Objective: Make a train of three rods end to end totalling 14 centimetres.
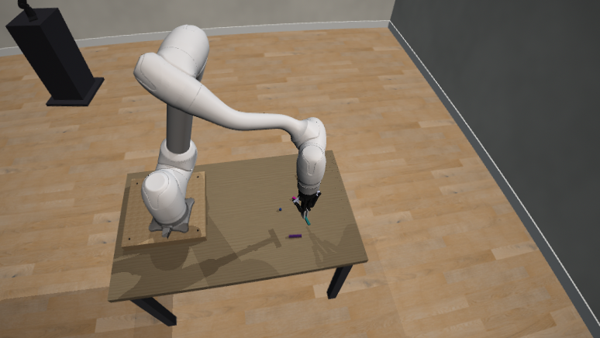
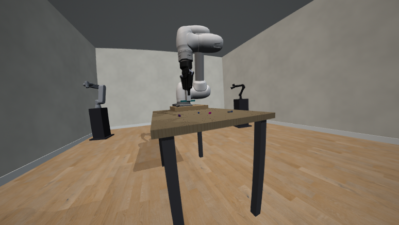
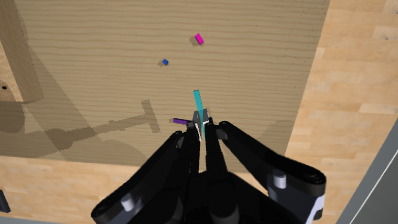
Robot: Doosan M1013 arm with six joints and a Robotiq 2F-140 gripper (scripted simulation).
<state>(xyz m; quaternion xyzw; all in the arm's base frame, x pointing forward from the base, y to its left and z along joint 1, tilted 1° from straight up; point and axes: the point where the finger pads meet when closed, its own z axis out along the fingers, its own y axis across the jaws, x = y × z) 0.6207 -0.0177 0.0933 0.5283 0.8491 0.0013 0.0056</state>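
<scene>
My gripper is now 3 cm above the turquoise rod. From my hand the other things lie so: purple rod: 4 cm behind, 6 cm to the right, 12 cm below; grey rod: 1 cm behind, 28 cm to the left, 12 cm below; magenta rod: 4 cm behind, 15 cm to the left, 12 cm below.
</scene>
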